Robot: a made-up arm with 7 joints. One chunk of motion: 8 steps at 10 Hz.
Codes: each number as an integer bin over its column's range. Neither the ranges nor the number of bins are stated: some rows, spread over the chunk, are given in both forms.
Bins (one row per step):
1: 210 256 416 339 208 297
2: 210 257 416 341 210 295
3: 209 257 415 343 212 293
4: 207 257 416 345 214 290
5: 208 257 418 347 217 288
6: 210 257 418 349 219 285
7: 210 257 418 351 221 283
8: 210 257 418 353 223 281
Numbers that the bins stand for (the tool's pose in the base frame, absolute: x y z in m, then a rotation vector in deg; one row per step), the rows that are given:
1: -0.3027 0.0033 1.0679 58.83 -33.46 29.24
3: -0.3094 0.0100 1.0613 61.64 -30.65 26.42
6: -0.3027 0.0100 1.0812 65.87 -25.71 20.78
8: -0.3027 0.0100 1.0812 68.69 -22.90 17.96
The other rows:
2: -0.3027 0.0100 1.0679 60.23 -32.05 27.83
4: -0.3227 0.0100 1.0679 63.05 -29.24 24.31
5: -0.3160 0.0100 1.0812 64.46 -27.12 22.90
7: -0.3027 0.0100 1.0812 67.28 -24.31 19.37

